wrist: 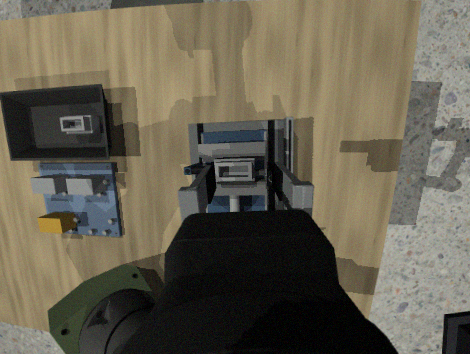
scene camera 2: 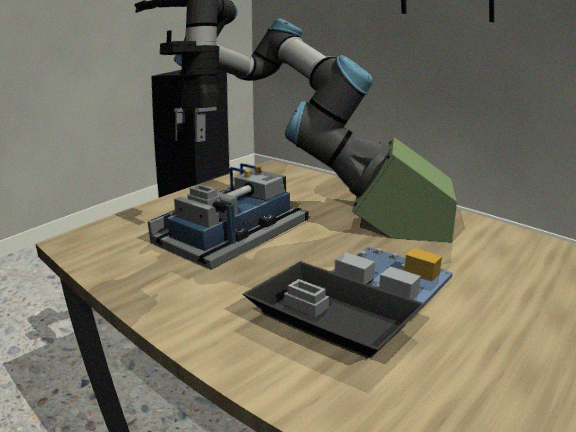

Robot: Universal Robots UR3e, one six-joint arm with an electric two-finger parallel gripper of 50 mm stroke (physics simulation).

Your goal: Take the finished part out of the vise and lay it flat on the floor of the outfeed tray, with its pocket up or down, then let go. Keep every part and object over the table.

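Seen in the pictures: gripper, fingertip midpoint: [wrist: 243,175] [scene camera 2: 190,140]; arm's base at its link origin: [wrist: 121,327] [scene camera 2: 374,172].
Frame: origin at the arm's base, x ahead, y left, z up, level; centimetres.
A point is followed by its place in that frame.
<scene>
The finished grey part [scene camera 2: 203,194] @[x 26.4, y -24.6, z -0.7 cm] [wrist: 235,171] @[x 24.7, y -26.1, z -1.5 cm] sits upright between the jaws of the vise [scene camera 2: 196,231] @[x 31.4, y -22.9, z -6.1 cm] [wrist: 232,149] @[x 27.9, y -26.2, z -2.0 cm], with its rectangular pocket up. The black outfeed tray [scene camera 2: 355,330] @[x 41.4, y 13.5, z -10.4 cm] [wrist: 45,137] @[x 38.3, y 15.1, z -10.4 cm] has sloped walls and holds another grey part [scene camera 2: 306,302] @[x 40.4, y 4.9, z -8.4 cm] [wrist: 76,124] @[x 38.7, y 4.4, z -8.3 cm], pocket up, near one end of its floor. My gripper [scene camera 2: 189,136] @[x 25.5, y -28.0, z 9.6 cm] [wrist: 243,175] @[x 25.5, y -28.0, z 9.6 cm] is open and empty, pointing down high above the vise. In the wrist view the vise part shows between the two fingers, nearer the left one. The part's lower portion is hidden by the jaws.
A blue plate [scene camera 2: 437,286] @[x 22.9, y 21.4, z -10.8 cm] [wrist: 95,210] @[x 20.3, y 8.3, z -10.8 cm] beside the tray carries two grey blocks [scene camera 2: 354,268] @[x 28.3, y 7.5, z -7.7 cm] [scene camera 2: 400,283] @[x 29.9, y 16.3, z -7.7 cm] and an orange block [scene camera 2: 423,264] @[x 21.1, y 17.8, z -8.1 cm] [wrist: 56,223] @[x 19.5, y 15.4, z -7.2 cm]. Blue hoses [scene camera 2: 231,177] @[x 9.5, y -30.1, z -3.0 cm] rise at the vise's rear. The green arm mount [scene camera 2: 410,200] @[x 4.9, y 9.9, z -3.0 cm] stands behind. The table edge [scene camera 2: 165,355] @[x 59.1, y -8.0, z -11.8 cm] lies beyond the tray.
</scene>
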